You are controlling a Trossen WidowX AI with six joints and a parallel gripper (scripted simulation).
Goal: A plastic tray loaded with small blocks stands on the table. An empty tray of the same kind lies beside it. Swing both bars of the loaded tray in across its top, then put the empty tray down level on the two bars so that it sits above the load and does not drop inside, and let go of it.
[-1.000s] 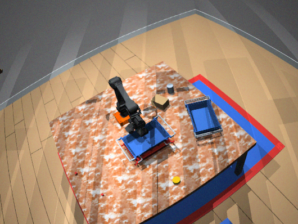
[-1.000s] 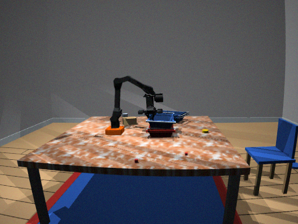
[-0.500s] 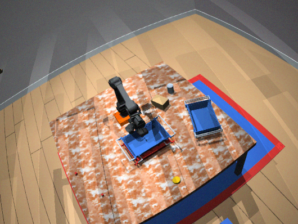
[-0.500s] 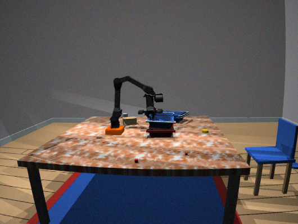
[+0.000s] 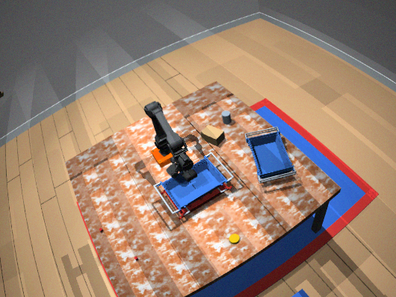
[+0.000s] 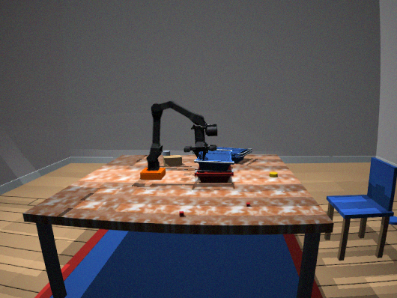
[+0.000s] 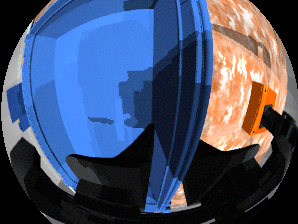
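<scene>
Right now my gripper tip is 8 cm short of the blue tray, 3 cm below it and 1 cm to the left of it. Round my gripper tip: tan box: 33 cm to the left, 18 cm behind, 5 cm below; then grey cylinder: 49 cm to the left, 23 cm behind, 5 cm below; then yellow disc: 42 cm ahead, 8 cm below, 6 cm to the right.
</scene>
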